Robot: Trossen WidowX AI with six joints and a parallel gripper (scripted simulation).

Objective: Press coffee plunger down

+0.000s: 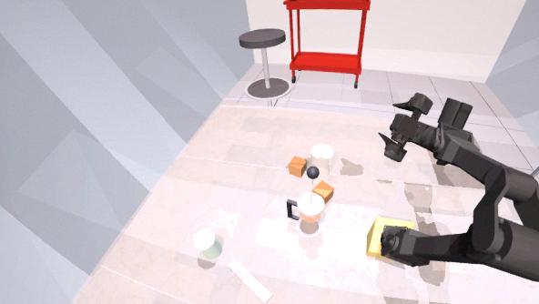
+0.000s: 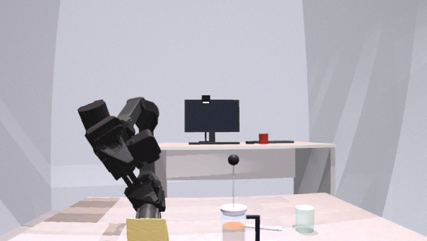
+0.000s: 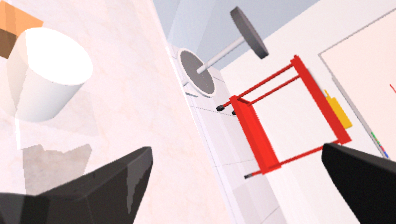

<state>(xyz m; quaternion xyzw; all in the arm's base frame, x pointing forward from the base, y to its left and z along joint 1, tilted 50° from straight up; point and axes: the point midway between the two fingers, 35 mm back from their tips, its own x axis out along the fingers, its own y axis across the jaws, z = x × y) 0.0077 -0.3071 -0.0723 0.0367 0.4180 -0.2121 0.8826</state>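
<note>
Now: the glass coffee press 24 cm to the left of my gripper tip, 21 cm ahead of it and 12 cm below it. The rest, counted from my gripper tip: white cup 20 cm below, 18 cm ahead.
</note>
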